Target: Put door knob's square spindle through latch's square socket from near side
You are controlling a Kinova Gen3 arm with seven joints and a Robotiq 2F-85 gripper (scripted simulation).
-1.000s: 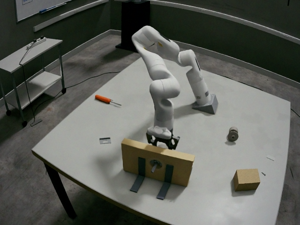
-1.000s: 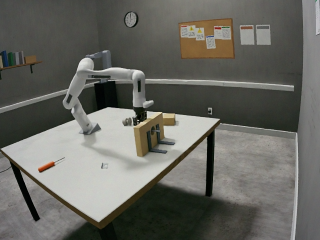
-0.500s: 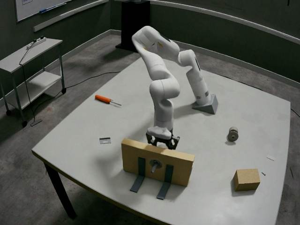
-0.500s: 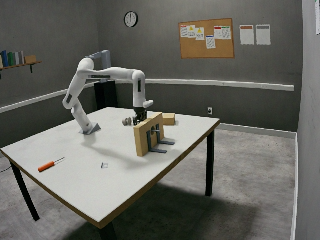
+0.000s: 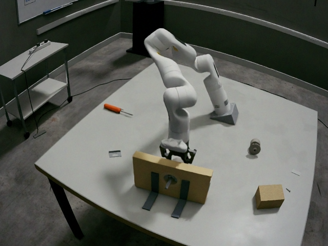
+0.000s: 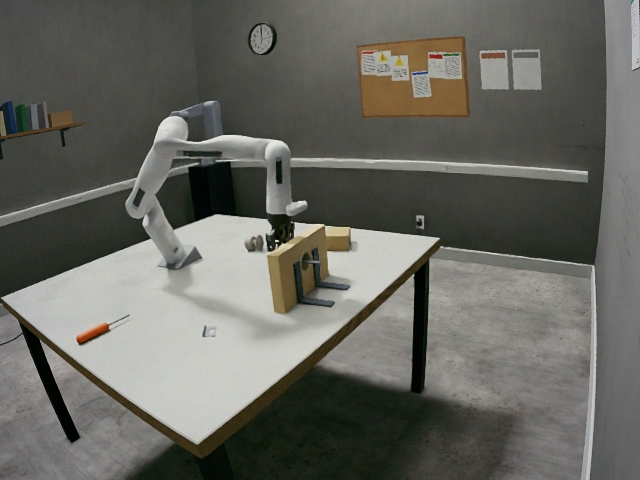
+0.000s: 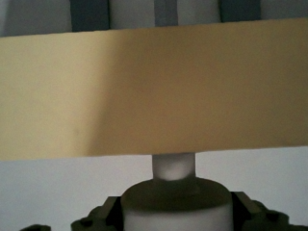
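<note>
Now: the board 60 mm ahead of my hand, 10 mm to the left of it and 20 mm below it. The rest, counted from my hand: wooden block: 90 mm behind, 420 mm to the left, 80 mm below.
</note>
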